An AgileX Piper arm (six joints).
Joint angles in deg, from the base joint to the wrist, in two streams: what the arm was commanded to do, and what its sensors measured. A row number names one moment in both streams.
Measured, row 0:
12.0, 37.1, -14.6, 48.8, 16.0, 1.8
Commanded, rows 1 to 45:
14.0, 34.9, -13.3, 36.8, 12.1, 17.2
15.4, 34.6, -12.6, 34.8, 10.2, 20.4
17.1, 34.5, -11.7, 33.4, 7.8, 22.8
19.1, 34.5, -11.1, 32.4, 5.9, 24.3
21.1, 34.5, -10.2, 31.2, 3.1, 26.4
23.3, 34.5, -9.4, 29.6, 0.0, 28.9
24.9, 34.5, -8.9, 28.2, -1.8, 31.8
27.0, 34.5, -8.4, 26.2, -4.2, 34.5
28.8, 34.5, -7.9, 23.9, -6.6, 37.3
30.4, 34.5, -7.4, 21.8, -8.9, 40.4
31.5, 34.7, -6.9, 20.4, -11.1, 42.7
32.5, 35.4, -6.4, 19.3, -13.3, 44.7
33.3, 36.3, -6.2, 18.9, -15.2, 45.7
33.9, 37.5, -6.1, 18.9, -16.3, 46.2
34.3, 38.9, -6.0, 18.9, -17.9, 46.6
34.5, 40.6, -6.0, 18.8, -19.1, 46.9
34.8, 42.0, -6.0, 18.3, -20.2, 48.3
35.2, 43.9, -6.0, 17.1, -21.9, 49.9
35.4, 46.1, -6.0, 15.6, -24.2, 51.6
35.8, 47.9, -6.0, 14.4, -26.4, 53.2
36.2, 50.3, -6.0, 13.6, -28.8, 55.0
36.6, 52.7, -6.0, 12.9, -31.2, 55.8
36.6, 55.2, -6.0, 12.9, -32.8, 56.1
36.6, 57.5, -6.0, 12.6, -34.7, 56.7
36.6, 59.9, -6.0, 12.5, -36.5, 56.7
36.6, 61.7, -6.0, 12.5, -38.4, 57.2
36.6, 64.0, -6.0, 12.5, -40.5, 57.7
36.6, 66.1, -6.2, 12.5, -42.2, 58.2
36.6, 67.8, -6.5, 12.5, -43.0, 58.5
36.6, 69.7, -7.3, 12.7, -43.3, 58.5
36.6, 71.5, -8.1, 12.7, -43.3, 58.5
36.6, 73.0, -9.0, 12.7, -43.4, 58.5
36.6, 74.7, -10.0, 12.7, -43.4, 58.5
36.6, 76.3, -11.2, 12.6, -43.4, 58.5
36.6, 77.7, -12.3, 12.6, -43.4, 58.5
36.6, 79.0, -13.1, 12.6, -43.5, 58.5
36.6, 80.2, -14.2, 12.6, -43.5, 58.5
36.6, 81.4, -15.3, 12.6, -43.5, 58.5
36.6, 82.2, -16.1, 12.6, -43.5, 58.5
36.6, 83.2, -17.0, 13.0, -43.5, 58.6
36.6, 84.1, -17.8, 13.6, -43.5, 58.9
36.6, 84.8, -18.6, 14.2, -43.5, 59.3
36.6, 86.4, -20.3, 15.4, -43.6, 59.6
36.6, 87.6, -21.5, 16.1, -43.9, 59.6
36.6, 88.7, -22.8, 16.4, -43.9, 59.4
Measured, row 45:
36.5, 86.1, -19.4, 15.0, -41.9, 59.2
